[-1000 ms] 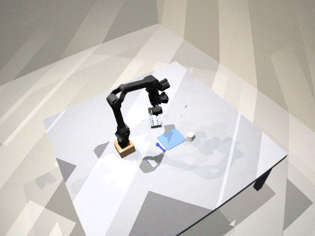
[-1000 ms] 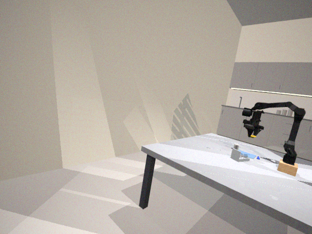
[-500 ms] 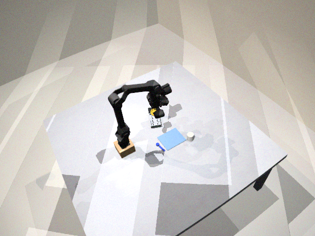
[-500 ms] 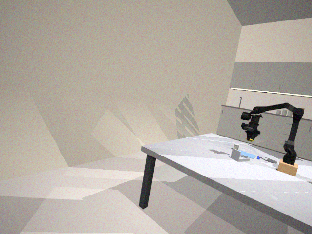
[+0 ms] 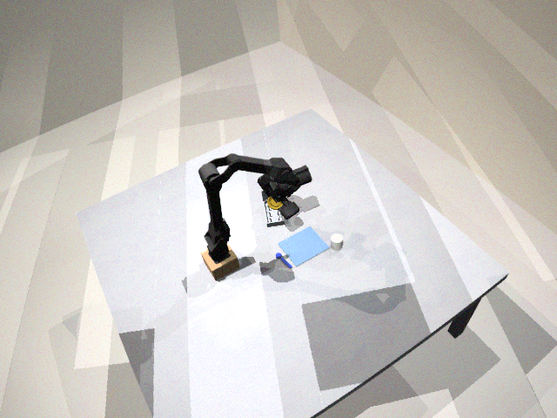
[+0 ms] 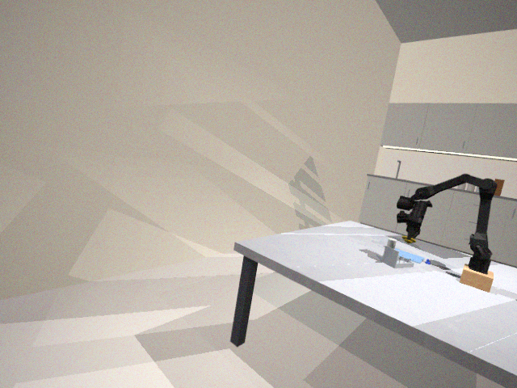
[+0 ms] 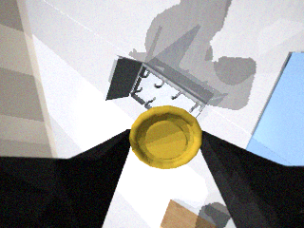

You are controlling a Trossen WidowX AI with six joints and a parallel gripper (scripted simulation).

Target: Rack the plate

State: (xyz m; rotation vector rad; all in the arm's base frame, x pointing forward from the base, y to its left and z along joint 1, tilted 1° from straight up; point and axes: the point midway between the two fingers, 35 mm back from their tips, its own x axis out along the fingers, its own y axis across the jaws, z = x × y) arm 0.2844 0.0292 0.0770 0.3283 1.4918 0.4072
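Right now my gripper tip is 9 cm above the grey dish rack, 5 cm to the right of it and 1 cm short of it. Also, from my gripper tip: yellow plate: 1 cm above; cup: 24 cm to the right, 11 cm ahead, 9 cm below; blue spoon: 17 cm to the right, 11 cm below, 9 cm behind.
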